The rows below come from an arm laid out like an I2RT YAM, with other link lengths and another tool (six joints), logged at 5 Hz.
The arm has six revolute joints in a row. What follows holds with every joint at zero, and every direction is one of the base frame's.
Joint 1 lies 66.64 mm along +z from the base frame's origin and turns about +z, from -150 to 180 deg.
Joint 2 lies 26.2 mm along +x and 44.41 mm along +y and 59.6 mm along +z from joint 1 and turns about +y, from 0 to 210 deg.
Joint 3 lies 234.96 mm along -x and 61.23 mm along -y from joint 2 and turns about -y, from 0 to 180 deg.
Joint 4 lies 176.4 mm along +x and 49.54 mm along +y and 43.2 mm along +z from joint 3 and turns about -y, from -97 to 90 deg.
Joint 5 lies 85.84 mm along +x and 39.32 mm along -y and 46.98 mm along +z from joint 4 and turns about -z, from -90 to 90 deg.
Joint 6 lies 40.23 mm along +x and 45.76 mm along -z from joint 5 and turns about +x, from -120 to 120 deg.
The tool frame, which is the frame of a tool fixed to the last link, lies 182 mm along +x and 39 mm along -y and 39 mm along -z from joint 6; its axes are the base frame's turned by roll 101.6, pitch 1.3 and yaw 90 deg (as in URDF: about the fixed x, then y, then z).
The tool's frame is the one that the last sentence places.
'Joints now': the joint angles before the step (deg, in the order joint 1, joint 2, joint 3, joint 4, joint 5, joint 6). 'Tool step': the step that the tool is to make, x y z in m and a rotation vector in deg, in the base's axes. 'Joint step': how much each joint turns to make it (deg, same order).
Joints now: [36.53, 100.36, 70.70, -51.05, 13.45, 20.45]
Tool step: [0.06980, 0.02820, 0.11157, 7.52, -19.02, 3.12]
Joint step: [-0.17, -9.32, 16.45, -4.65, 3.80, -5.03]
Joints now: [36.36, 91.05, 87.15, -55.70, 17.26, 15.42]
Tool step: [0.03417, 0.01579, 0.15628, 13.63, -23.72, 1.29]
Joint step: [-0.13, -11.50, 14.20, 2.51, 1.17, -3.28]
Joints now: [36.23, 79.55, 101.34, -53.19, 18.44, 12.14]
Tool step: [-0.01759, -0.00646, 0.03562, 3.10, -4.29, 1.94]
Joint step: [0.00, -5.58, 2.18, -2.16, -1.69, -1.01]
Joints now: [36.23, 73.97, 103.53, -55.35, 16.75, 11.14]
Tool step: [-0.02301, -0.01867, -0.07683, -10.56, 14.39, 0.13]
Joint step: [-0.53, 4.90, -1.56, -11.26, -0.48, -0.47]
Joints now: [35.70, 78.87, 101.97, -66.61, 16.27, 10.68]
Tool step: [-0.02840, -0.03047, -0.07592, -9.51, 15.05, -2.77]
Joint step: [-2.03, 5.88, -6.69, -5.53, -0.13, 1.09]
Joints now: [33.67, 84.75, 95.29, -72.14, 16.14, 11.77]
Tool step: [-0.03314, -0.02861, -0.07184, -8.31, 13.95, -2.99]
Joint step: [-1.75, 6.98, -11.21, 1.57, -0.10, 1.43]
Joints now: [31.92, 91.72, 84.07, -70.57, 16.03, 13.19]
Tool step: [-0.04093, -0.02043, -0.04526, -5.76, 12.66, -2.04]
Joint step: [-0.81, 7.34, -6.93, 0.09, -1.60, 1.42]
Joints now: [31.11, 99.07, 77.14, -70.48, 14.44, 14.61]
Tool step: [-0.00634, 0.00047, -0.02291, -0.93, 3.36, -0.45]
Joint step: [-0.04, 4.28, -2.86, 3.70, -0.97, 0.35]
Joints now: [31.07, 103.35, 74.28, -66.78, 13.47, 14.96]
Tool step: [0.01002, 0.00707, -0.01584, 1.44, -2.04, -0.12]
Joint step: [0.02, 0.86, -3.01, 6.33, -0.19, 0.13]
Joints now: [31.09, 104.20, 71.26, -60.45, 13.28, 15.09]
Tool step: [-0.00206, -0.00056, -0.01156, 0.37, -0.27, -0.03]
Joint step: [-0.02, 0.00, -3.67, 4.09, -0.18, 0.00]
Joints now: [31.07, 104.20, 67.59, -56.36, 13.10, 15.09]
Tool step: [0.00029, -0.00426, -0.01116, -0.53, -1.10, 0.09]
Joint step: [0.00, 0.00, -4.13, 4.81, 1.02, -0.05]
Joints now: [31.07, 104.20, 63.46, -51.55, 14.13, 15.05]
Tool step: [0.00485, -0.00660, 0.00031, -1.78, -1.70, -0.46]
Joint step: [0.00, 0.08, -0.87, 1.33, 2.38, 0.57]
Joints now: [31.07, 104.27, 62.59, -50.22, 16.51, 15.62]
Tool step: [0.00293, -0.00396, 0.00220, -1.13, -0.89, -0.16]
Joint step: [0.00, -0.03, -0.01, 0.09, 1.42, 0.21]
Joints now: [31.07, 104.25, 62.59, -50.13, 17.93, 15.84]
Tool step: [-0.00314, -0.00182, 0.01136, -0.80, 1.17, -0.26]
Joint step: [0.02, -0.18, 3.19, -4.87, 0.07, 0.30]
